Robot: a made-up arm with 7 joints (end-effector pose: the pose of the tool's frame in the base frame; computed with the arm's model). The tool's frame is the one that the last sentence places. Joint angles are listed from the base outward.
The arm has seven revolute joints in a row. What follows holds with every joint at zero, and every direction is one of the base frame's.
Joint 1 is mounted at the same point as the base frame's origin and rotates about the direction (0.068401, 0.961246, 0.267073).
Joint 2 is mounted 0.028 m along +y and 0.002 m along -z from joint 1 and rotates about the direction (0.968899, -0.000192, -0.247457).
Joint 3 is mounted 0.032 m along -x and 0.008 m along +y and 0.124 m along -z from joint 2 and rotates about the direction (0.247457, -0.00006, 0.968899).
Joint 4 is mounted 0.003 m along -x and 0.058 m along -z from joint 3 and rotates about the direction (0.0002, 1, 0.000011).
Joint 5 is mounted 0.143 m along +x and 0.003 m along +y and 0.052 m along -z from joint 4 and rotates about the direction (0.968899, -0.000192, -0.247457).
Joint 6 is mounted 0.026 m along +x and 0.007 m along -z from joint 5 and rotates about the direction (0.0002, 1, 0.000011).
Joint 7 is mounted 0.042 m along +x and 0.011 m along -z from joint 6 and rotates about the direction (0.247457, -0.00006, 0.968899).
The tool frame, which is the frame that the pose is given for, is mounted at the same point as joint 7; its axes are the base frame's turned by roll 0, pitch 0.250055 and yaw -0.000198 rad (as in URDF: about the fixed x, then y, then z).
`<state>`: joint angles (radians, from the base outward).
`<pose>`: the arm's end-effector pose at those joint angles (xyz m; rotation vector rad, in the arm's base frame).
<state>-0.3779 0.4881 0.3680 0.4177 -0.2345 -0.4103 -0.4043</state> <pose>0.2395 0.2108 -0.1783 0.2661 -0.2130 -0.0469</pose>
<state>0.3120 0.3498 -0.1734 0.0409 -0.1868 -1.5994 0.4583</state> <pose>0.0704 0.0851 -0.2340 -0.2101 -0.9336 0.2503</pose>
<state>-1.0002 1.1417 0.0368 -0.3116 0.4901 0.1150 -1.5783</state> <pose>0.2308 0.0976 0.1289 1.8040 0.3469 -0.7330</pose>
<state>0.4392 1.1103 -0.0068 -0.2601 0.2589 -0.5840 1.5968</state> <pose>0.1205 0.1624 -0.1688 0.6716 -0.8297 0.6367</pose>
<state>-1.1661 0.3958 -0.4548 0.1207 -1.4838 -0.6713 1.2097</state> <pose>0.3164 -0.0373 0.0161 -1.3337 -0.0098 0.4503</pose>
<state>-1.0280 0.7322 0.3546 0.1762 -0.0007 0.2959 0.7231</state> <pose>0.3005 0.1862 0.0605 0.2291 -0.5973 1.1259</pose>
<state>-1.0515 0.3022 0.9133 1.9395 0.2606 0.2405 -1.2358</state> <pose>0.2403 0.0431 -0.3141 -1.1485 0.8126 -0.9338</pose>
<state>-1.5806 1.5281 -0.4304 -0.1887 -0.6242 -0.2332 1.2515</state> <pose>0.1877 0.0796 0.2050 0.0064 -1.6317 0.6863</pose>
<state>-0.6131 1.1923 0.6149 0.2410 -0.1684 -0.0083 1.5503</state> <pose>0.2088 0.2829 0.0947 0.1560 -1.1378 2.0454</pose>
